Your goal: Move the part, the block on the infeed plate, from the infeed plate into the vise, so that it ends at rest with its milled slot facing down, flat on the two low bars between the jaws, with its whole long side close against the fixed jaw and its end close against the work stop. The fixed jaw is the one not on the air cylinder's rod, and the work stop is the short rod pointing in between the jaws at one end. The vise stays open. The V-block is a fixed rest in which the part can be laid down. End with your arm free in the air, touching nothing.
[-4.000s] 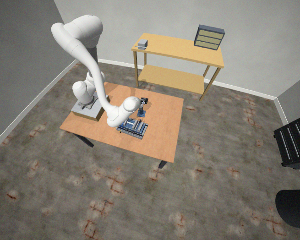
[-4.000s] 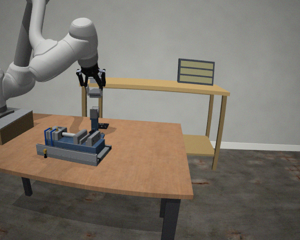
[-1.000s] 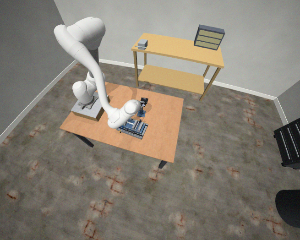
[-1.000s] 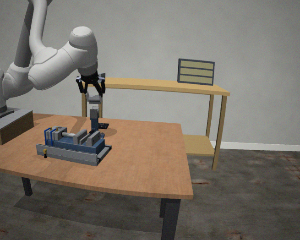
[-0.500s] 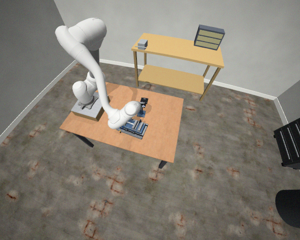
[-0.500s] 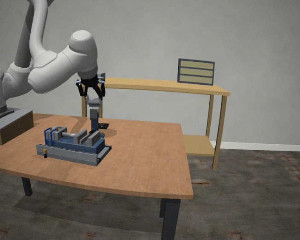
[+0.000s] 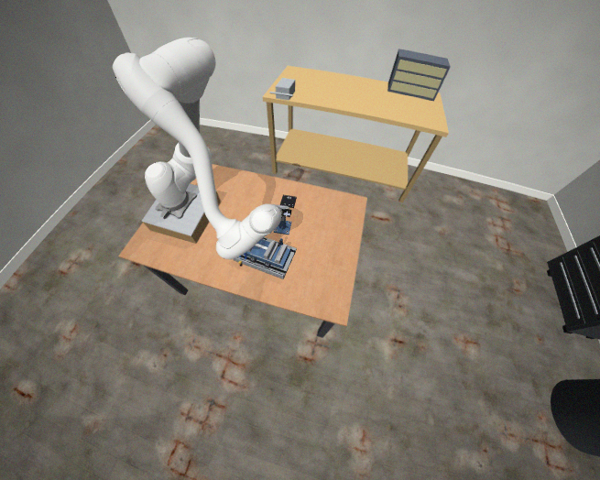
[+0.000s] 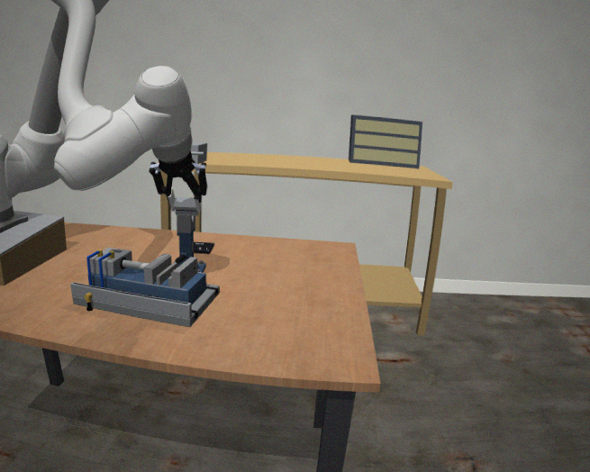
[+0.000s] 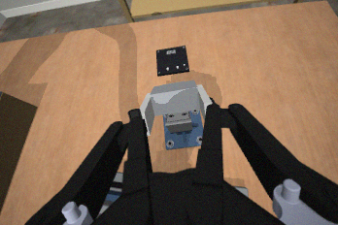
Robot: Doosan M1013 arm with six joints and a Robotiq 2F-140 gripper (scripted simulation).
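Now: hand 140 mm above the V-block post, 20 mm to the right of it and 10 mm past it. The rest, counted from my hand: work stop (140 mm to the right, 100 mm below, 40 mm ahead); V-block base (190 mm below, 20 mm to the left, 10 mm behind); part (20 mm to the left, 20 mm below).
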